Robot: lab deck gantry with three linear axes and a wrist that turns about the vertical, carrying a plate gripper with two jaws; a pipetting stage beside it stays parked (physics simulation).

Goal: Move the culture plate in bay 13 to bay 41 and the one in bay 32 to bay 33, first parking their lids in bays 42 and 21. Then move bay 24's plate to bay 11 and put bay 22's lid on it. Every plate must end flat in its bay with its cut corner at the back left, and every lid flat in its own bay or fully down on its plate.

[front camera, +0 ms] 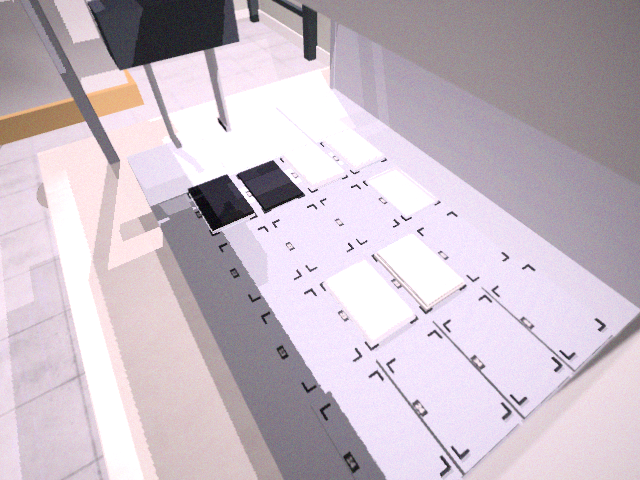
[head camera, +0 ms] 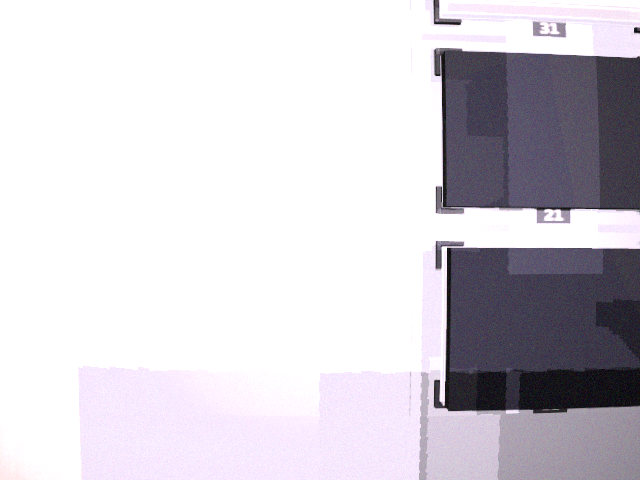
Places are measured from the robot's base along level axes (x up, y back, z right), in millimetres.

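Pixels of known places: gripper, fingertip midpoint: (front camera: 201,134); robot's base, origin of the base link: (front camera: 189,195) (head camera: 439,401).
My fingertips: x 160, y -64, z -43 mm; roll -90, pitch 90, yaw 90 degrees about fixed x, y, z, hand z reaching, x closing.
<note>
Ahead of a thing's pixels: the offset from my fingertips to its top centre.
My gripper (front camera: 201,135) is open and empty, its two jaws apart above the far end of the deck; it does not show in the head view. A dark lid {dx -144, dy +0, dz +0 mm} (front camera: 222,203) (head camera: 522,320) lies over a plate in bay 11, a thin white edge showing beneath. Another dark lid {dx -152, dy +0, dz -107 mm} (front camera: 270,184) (head camera: 527,129) lies flat in bay 21. A white plate {dx -146, dy +0, dz -321 mm} (front camera: 356,148) sits in bay 41 and a pale lid {dx -152, dy -164, dz -321 mm} (front camera: 403,191) lies in bay 42. A white plate {dx -146, dy -328, dz -214 mm} (front camera: 419,271) sits flat in bay 33. Bays 13, 22, 24 and 32 hold nothing. Cut corners are not clear.
A white piece {dx -146, dy +0, dz -214 mm} (front camera: 312,164) (head camera: 542,11) lies in bay 31, next to the bay 21 lid. Another white piece {dx -146, dy -328, dz -107 mm} (front camera: 369,302) lies in bay 23, beside bay 33's plate. A tall clear panel (front camera: 465,144) stands along the deck's right side. A grey post (front camera: 87,105) stands at the left.
</note>
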